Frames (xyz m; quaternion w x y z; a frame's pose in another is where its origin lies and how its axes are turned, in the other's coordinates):
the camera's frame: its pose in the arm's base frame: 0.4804 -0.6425 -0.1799 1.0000 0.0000 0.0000 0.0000
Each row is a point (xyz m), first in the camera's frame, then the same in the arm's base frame.
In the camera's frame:
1: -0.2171 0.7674 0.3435
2: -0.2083 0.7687 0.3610
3: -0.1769 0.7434 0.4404
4: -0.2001 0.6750 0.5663
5: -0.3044 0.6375 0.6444
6: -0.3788 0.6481 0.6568
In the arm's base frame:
1: 0.2633 0.1249 0.1636
2: 0.2721 0.1262 0.1811
3: 0.3035 0.1009 0.2605
4: 0.2803 0.0325 0.3864
5: 0.1760 -0.0050 0.4645
6: 0.1016 0.0056 0.4769

